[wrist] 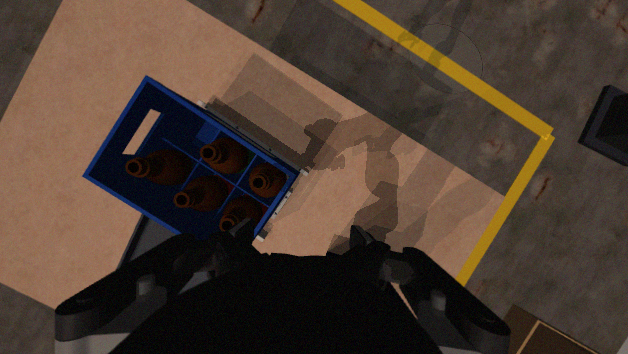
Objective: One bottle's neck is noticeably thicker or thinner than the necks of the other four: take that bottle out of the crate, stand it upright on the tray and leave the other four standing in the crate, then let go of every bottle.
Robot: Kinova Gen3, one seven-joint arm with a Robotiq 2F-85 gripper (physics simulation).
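Frame: origin at the arm's base, x ahead, y left, z up, level; centimetres.
Where they show: gripper, fingertip midpoint: (pixel 302 232).
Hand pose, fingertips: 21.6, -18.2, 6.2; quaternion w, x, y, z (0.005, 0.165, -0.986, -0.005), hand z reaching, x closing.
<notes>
After its pixels a point has its place, as x, y, z.
A blue crate (pixel 115 126) @(53.0, -17.8, -6.4) stands at the left centre of the wrist view, seen from above. Five brown bottles stand in it: one (pixel 172 167) @(46.9, -13.6, -12.1) nearest the handle slot, one (pixel 231 156) @(37.4, -20.0, -11.5) at the upper middle, one (pixel 208 193) @(38.7, -11.8, -11.5) at the lower middle, one (pixel 273 180) @(28.5, -18.9, -11.3) at the right and one (pixel 247 209) @(31.0, -11.7, -11.9) at the bottom, partly behind a finger. The necks look alike in width; I cannot tell which differs. A dark grey flat thing, probably the tray (pixel 151 232) @(53.7, 7.5, -23.4), shows partly below the crate, largely hidden by my gripper. My gripper (pixel 302 232) @(21.6, -18.2, 6.2) is open and empty, above and to the lower right of the crate.
The crate stands on a tan surface (pixel 65 200) @(76.6, 8.3, -23.9) crossed by shadows. A grey structure with pale corners (pixel 260 238) @(27.3, -2.9, -20.9) lies along the crate's right side. A yellow floor line (pixel 500 215) @(-29.7, -32.9, -23.8) runs at the right. A dark box (pixel 612 125) and a brown box (pixel 560 340) show at the right edge and lower right.
</notes>
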